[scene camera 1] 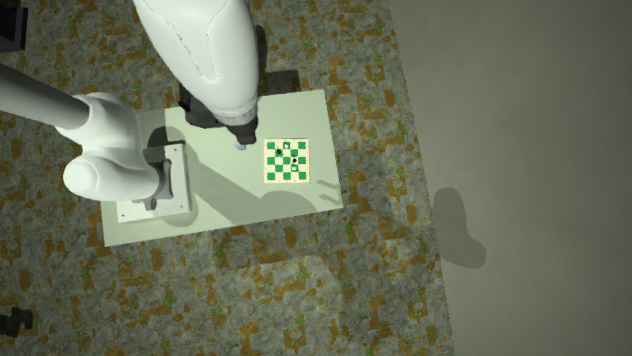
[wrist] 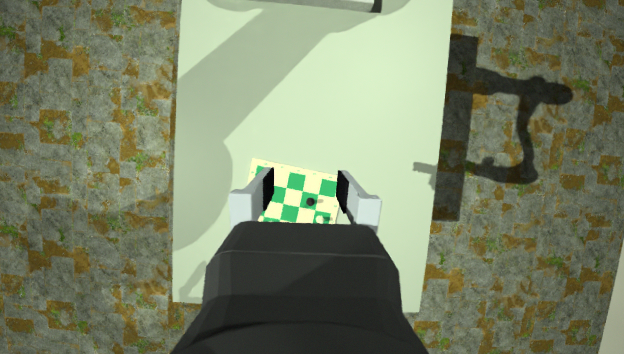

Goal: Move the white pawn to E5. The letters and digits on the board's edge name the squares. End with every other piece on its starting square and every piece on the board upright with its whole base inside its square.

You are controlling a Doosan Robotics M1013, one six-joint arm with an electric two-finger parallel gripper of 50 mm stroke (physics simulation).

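Pixels of known places: gripper, fingertip midpoint: (scene camera 1: pixel 240 139) (wrist: pixel 305 181); arm's base, link origin: (scene camera 1: pixel 152 181).
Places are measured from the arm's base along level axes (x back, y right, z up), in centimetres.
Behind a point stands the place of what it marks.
The small green-and-cream board (scene camera 1: pixel 266 180) @(z -2.3, x -51.7, y 4.9 cm) (wrist: pixel 295 167) @(z -2.3, x -51.5, y -4.0 cm) lies on the pale table; its labels are too small to read. In the scene view one white piece (scene camera 1: pixel 286 146) @(z -1.0, x -63.1, y -10.6 cm) stands in the top row, third column, and another white piece (scene camera 1: pixel 294 168) @(z 0.6, x -65.9, y 0.8 cm) stands lower right, on a green square. Which is the pawn cannot be told. A black piece (scene camera 1: pixel 279 151) @(z -0.1, x -59.5, y -8.3 cm) stands at upper left and another black piece (scene camera 1: pixel 294 160) @(z 0.6, x -66.3, y -3.1 cm) right of centre. The wrist view shows one black piece (wrist: pixel 310 201) @(z -0.1, x -58.6, y -8.2 cm) and one white piece (wrist: pixel 320 218) @(z -1.2, x -62.5, y -11.1 cm); the gripper body hides part of the board. My gripper (scene camera 1: pixel 240 146) @(z 29.0, x -51.6, y -6.1 cm) (wrist: pixel 305 181) @(z 29.0, x -51.6, y -6.1 cm) is open and empty, above and apart from the pieces.
The pale table (scene camera 1: pixel 300 112) @(z -2.9, x -71.7, y -28.2 cm) (wrist: pixel 375 100) @(z -2.9, x -33.8, y -20.7 cm) carries the robot's base plate (scene camera 1: pixel 181 200) @(z 0.0, x -12.6, y 10.1 cm) at its left in the scene view. The arm (scene camera 1: pixel 210 60) @(z 65.1, x -61.5, y -2.2 cm) reaches over the table's back edge. Arm shadows fall on the table, and patterned floor (scene camera 1: pixel 175 280) surrounds it.
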